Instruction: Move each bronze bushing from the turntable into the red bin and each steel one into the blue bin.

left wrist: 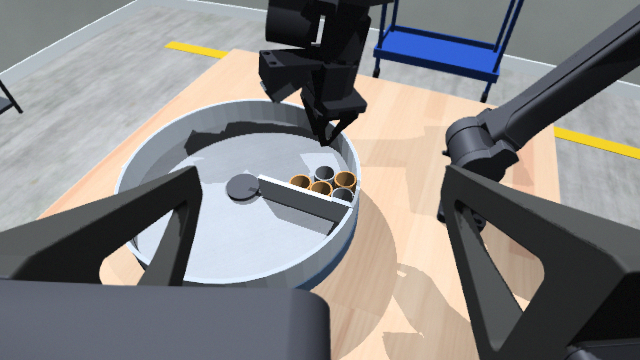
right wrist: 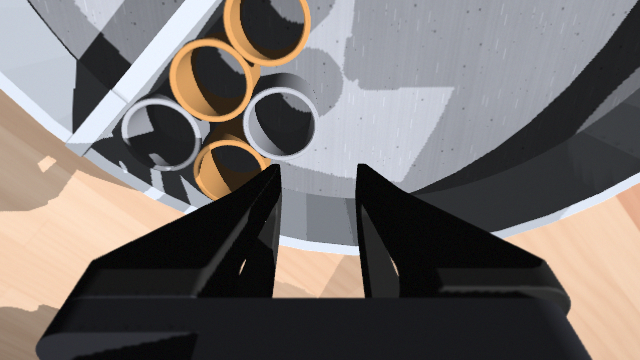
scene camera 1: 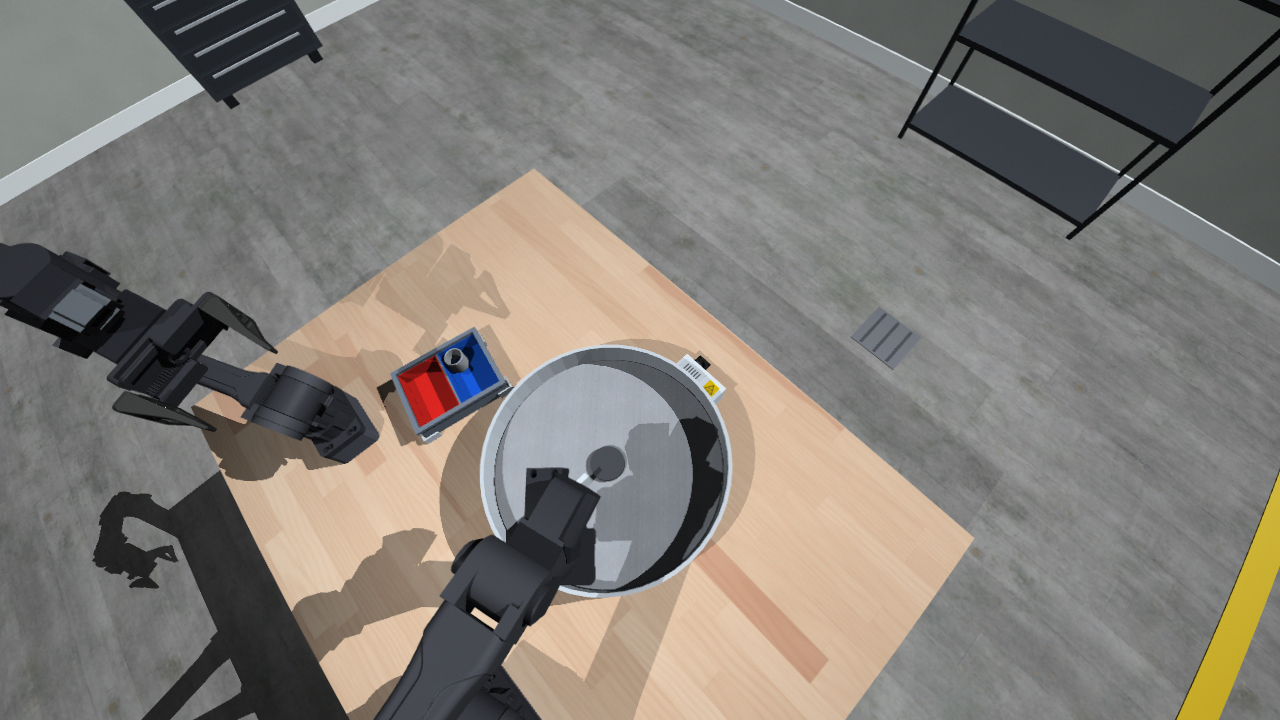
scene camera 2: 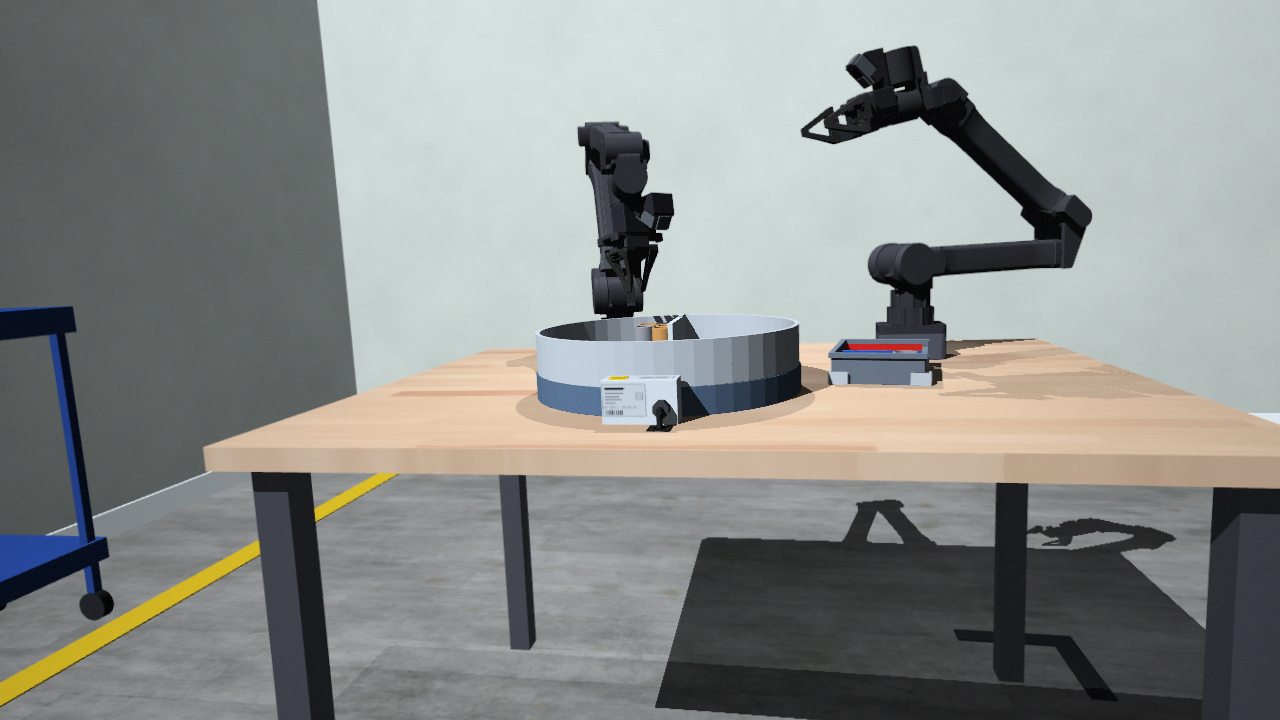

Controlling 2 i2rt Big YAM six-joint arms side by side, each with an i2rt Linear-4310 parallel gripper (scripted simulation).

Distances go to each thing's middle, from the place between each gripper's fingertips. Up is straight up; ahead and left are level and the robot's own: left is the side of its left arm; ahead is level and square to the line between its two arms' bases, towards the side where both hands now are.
Now: right hand (scene camera 2: pixel 636 292) 1 cm short of the blue bin (scene camera 1: pixel 479 375), 41 cm to the right of it and 15 cm above it. Also, from my right hand: red bin (scene camera 1: pixel 425 386) (7 cm behind, 42 cm to the left, 15 cm below); grey tray (scene camera 2: pixel 863 368) (3 cm behind, 41 cm to the left, 14 cm below).
The red bin lies 90 mm ahead of my left hand (scene camera 1: pixel 243 389), 110 mm to the left of it and 420 mm below it. Round my left hand: blue bin 170 mm ahead, 100 mm to the left, 420 mm below; then grey tray 130 mm ahead, 110 mm to the left, 410 mm below.
